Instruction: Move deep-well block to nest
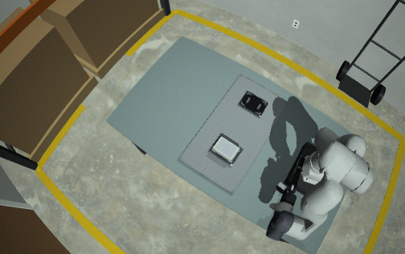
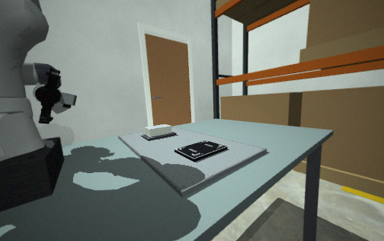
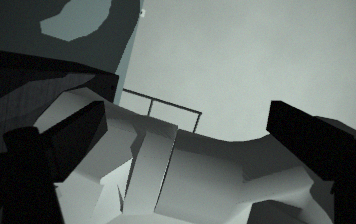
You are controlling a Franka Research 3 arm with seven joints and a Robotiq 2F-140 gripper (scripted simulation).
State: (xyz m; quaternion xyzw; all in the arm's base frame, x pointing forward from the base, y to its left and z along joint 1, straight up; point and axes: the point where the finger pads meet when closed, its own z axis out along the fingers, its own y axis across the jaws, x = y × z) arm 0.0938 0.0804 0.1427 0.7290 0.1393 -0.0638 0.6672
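Right now my hand is 400 mm short of the white 96-well deep-well block, 60 mm to the right of it and 190 mm above it. Also, from my hand: black plate nest N2 (400 mm ahead, 290 mm to the right, 220 mm below); then plate nest N1 (400 mm ahead, 60 mm to the left, 220 mm below).
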